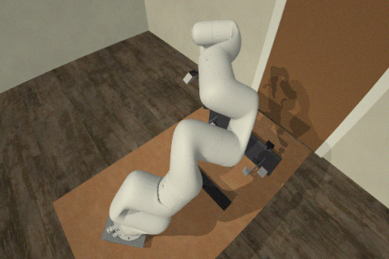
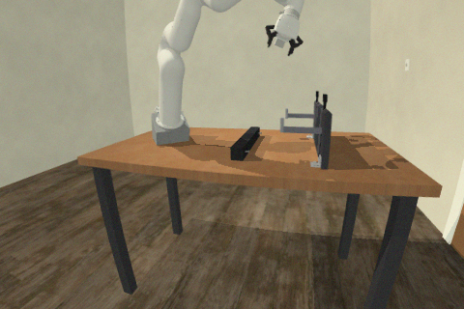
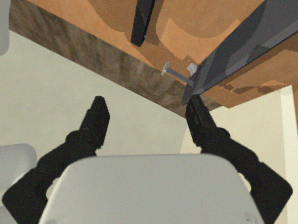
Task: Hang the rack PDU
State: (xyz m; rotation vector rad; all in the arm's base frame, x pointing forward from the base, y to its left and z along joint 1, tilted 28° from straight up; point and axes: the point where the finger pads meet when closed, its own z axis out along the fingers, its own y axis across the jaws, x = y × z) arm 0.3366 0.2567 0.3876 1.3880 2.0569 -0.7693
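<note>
Now: the rack PDU 10 cm behind my hand, 9 cm to the right of it and 37 cm below it. Also, from my hand: dark upright panel: 17 cm ahead, 6 cm to the right, 31 cm below.
</note>
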